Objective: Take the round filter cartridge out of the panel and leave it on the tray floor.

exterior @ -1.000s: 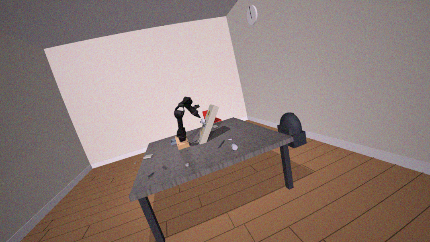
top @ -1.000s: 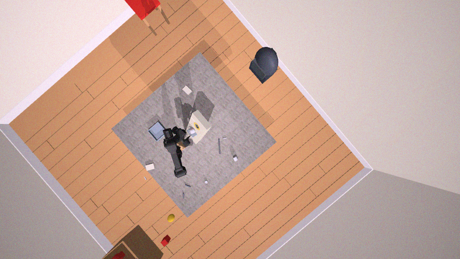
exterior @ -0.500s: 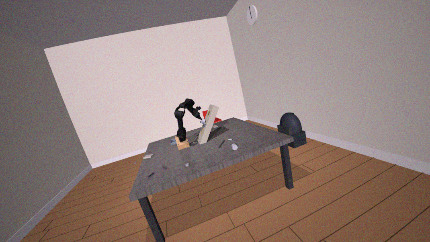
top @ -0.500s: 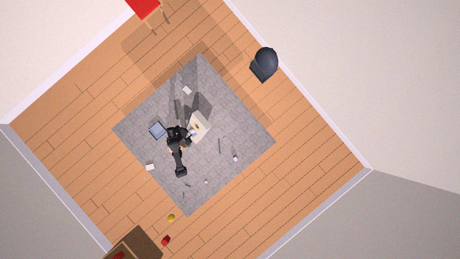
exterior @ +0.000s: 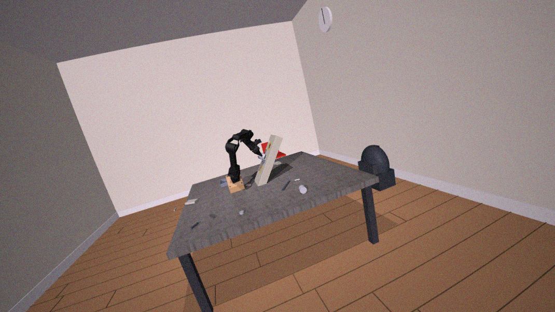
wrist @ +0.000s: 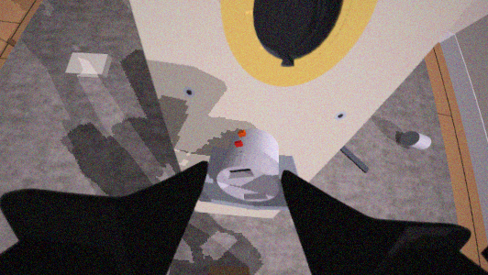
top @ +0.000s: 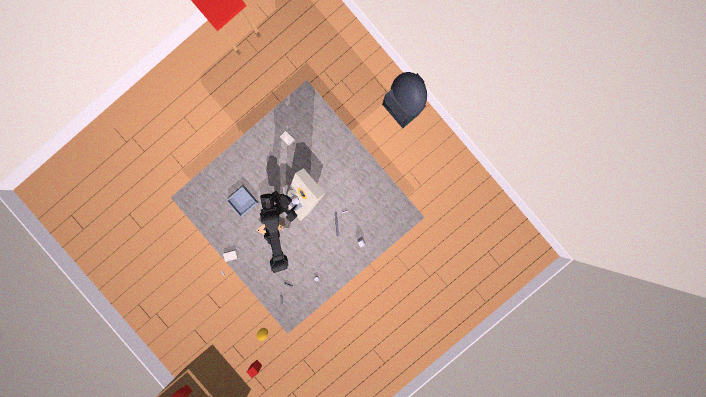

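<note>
The grey-blue tray is 300 mm to the left of my gripper tip, 300 mm behind it and 210 mm below it. From my gripper tip the other things lie so: round grey filter cartridge (right at my gripper tip); small cylinder (510 mm to the right, 190 mm below, 80 mm ahead).
</note>
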